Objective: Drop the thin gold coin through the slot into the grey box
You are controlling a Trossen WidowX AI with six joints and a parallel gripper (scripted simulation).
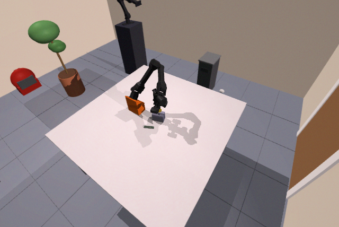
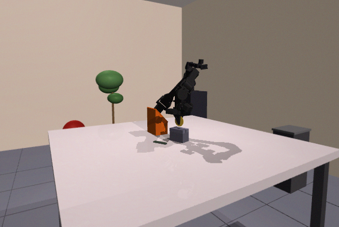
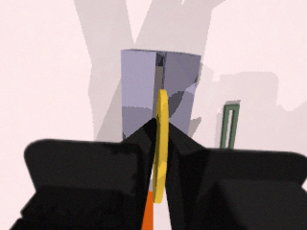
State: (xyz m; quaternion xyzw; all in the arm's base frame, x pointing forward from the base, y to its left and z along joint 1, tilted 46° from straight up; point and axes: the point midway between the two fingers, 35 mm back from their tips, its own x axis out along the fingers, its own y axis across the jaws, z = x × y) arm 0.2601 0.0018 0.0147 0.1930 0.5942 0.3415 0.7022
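The gold coin is 2 cm above my gripper tip.
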